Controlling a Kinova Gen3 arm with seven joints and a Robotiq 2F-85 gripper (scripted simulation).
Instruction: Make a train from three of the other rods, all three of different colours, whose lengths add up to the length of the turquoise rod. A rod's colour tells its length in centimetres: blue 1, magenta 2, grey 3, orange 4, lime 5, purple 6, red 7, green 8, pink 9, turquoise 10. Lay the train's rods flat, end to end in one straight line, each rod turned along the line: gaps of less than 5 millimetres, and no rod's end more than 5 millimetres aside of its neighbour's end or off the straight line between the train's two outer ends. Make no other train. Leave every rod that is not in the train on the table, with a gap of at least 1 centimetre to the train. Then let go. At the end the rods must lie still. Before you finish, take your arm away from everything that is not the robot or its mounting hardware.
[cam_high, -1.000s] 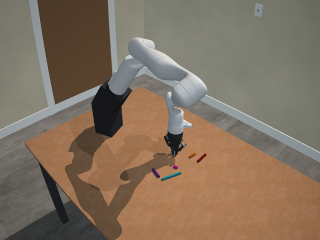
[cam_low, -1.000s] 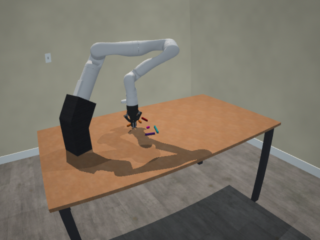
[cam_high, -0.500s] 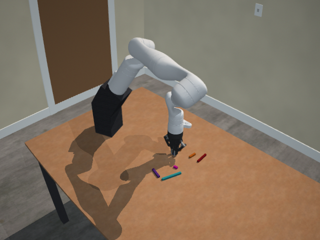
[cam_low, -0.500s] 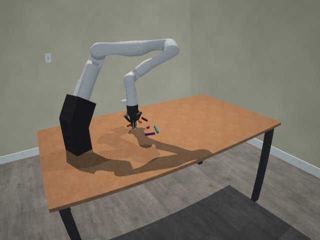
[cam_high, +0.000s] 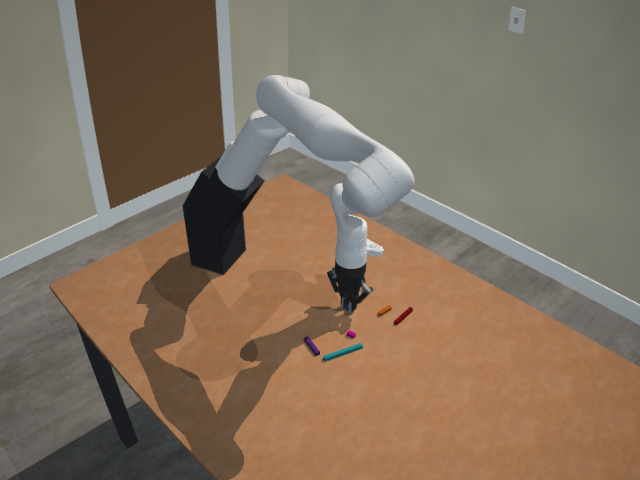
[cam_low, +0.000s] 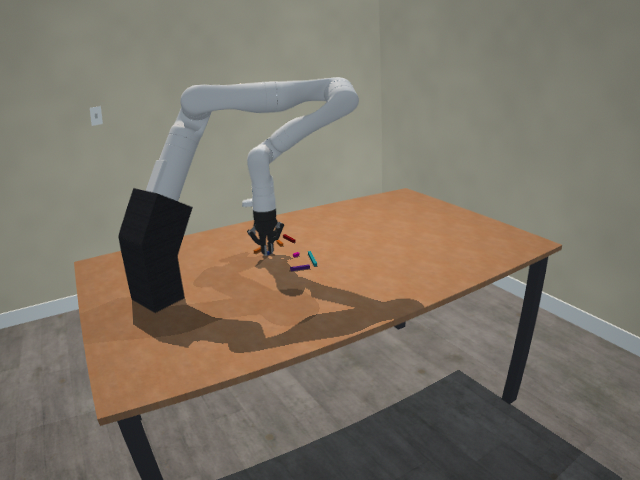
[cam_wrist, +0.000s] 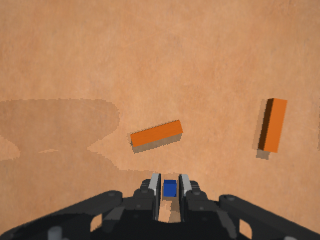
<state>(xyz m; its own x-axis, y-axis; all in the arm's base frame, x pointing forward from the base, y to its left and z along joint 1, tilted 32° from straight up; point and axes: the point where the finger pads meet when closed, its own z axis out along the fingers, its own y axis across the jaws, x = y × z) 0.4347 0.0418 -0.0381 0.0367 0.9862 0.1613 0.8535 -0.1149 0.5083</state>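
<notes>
The blue rod is 2 cm below my hand. The rest, counted from my hand: turquoise rod (8 cm ahead, 14 cm to the right, 2 cm below); red rod (13 cm ahead, 6 cm to the left, 2 cm below); magenta rod (6 cm ahead, 7 cm to the right, 2 cm below).
</notes>
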